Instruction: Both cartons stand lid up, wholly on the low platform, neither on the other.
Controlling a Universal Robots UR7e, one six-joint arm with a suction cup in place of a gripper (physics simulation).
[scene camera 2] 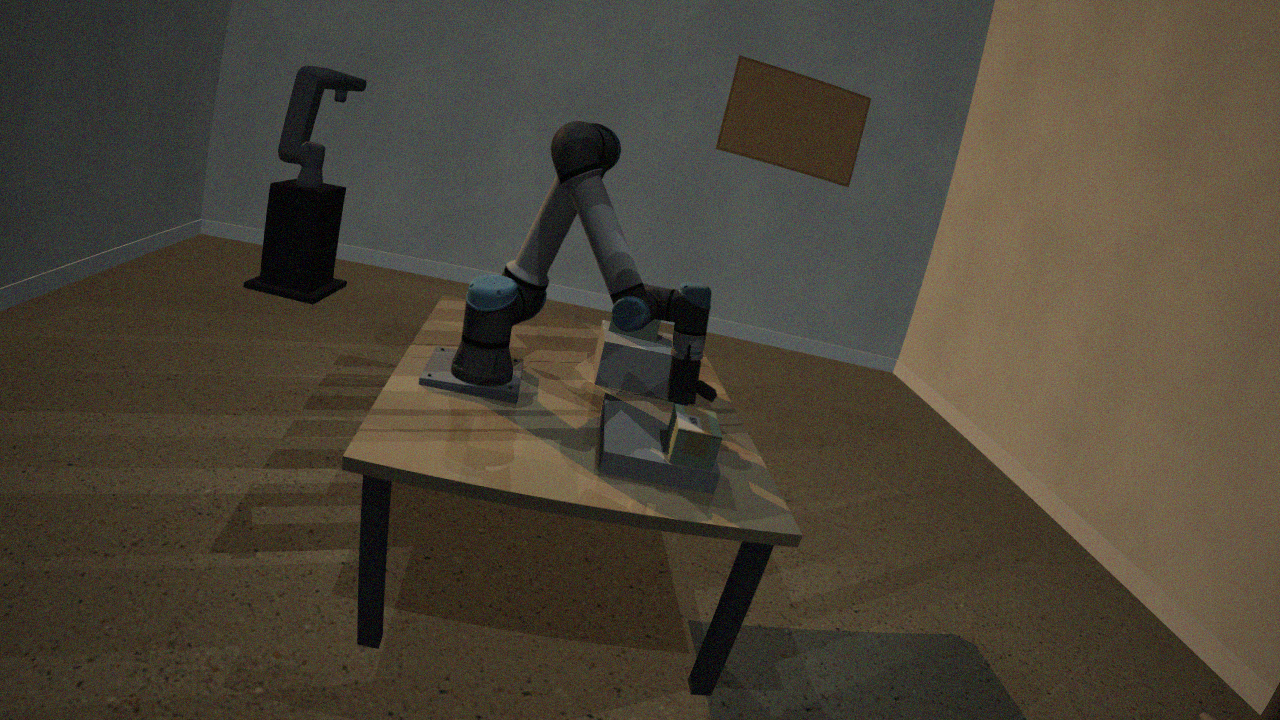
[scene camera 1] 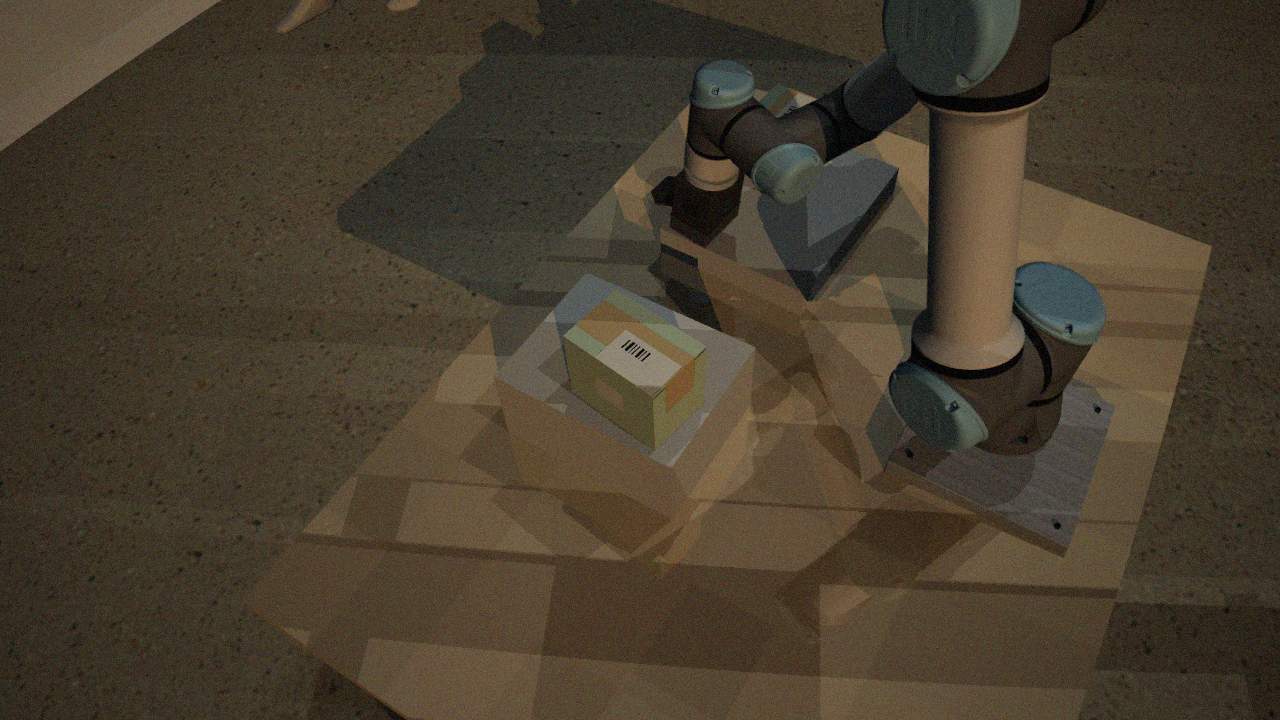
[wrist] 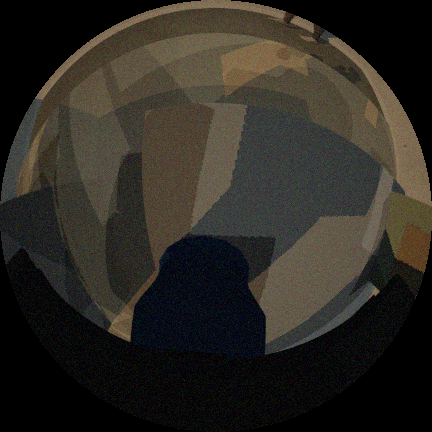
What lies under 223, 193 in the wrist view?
A low grey platform.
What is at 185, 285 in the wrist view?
My suction cup.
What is my suction cup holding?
A low grey platform.
